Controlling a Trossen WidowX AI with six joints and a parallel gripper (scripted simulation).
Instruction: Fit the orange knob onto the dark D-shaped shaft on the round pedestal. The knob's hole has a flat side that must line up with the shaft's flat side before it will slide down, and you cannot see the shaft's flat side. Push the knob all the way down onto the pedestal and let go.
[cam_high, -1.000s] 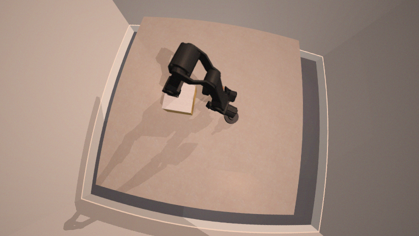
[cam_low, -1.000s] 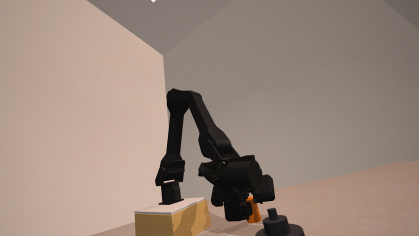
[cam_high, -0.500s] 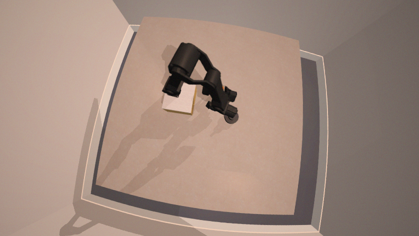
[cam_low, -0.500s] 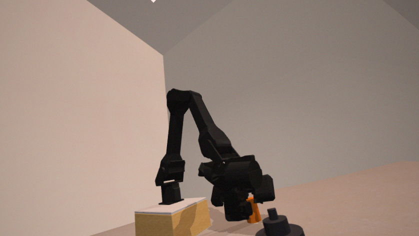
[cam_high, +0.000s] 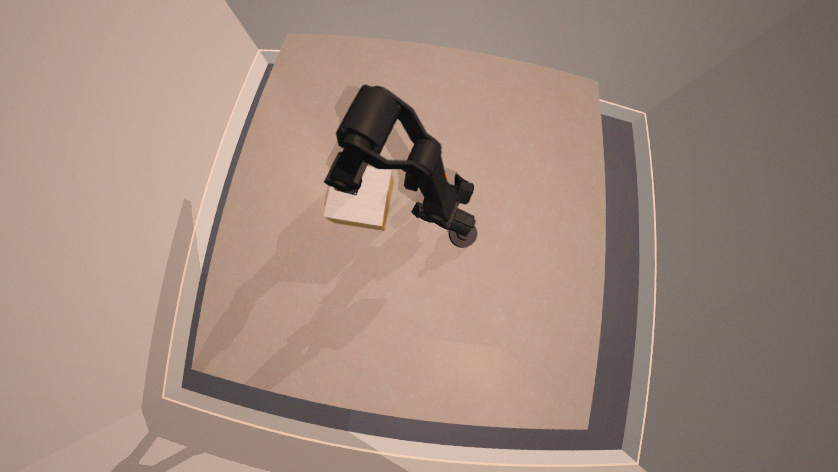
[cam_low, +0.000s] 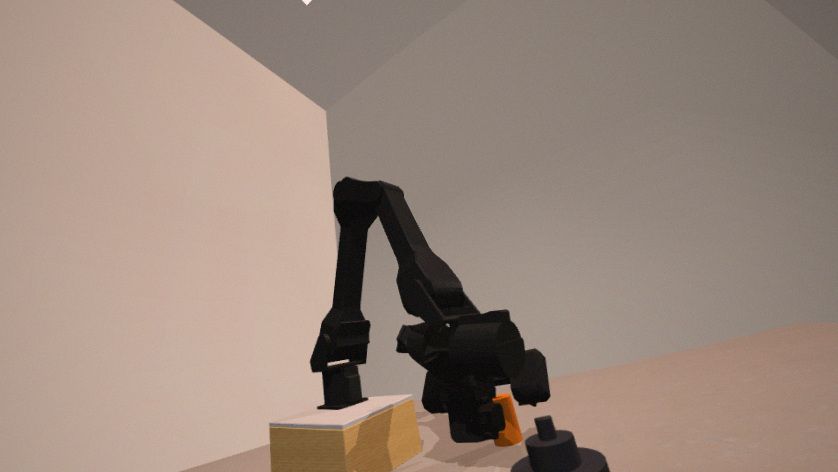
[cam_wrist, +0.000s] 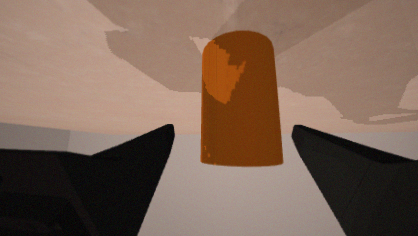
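The orange knob lies 3 cm to the right of my gripper tip and 1 cm below it. Also, from my gripper tip: round dark pedestal: 11 cm ahead, 17 cm to the right, 1 cm below.
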